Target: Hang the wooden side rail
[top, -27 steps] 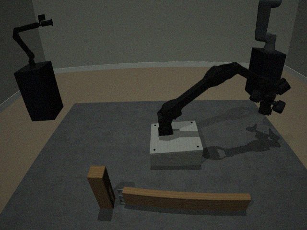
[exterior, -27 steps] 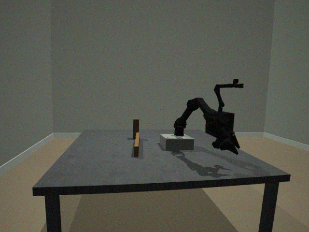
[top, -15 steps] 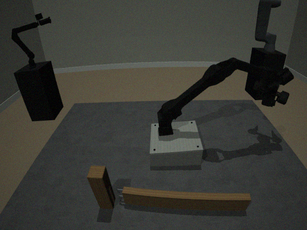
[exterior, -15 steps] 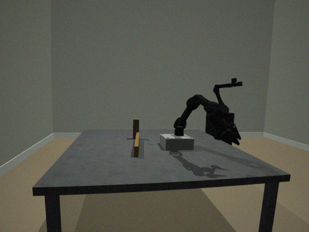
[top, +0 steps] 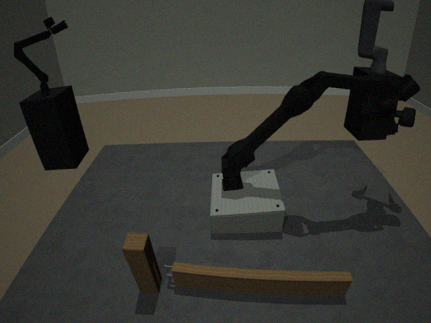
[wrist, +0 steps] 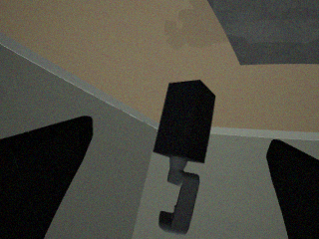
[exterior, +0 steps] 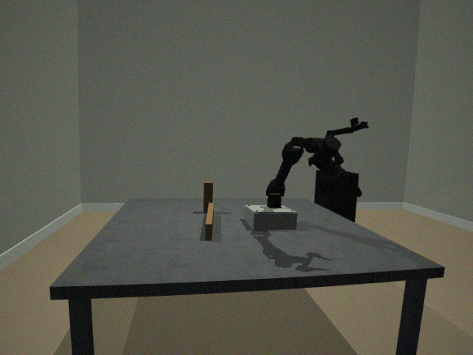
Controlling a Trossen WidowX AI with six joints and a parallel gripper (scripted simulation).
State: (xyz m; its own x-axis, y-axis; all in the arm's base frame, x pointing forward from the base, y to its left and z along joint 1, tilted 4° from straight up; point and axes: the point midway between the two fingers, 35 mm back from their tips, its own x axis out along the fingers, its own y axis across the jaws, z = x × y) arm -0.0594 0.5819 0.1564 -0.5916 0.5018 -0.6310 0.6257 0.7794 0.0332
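The wooden headboard post is 400 mm ahead of my gripper tip, 830 mm to the right of it and 170 mm below it.
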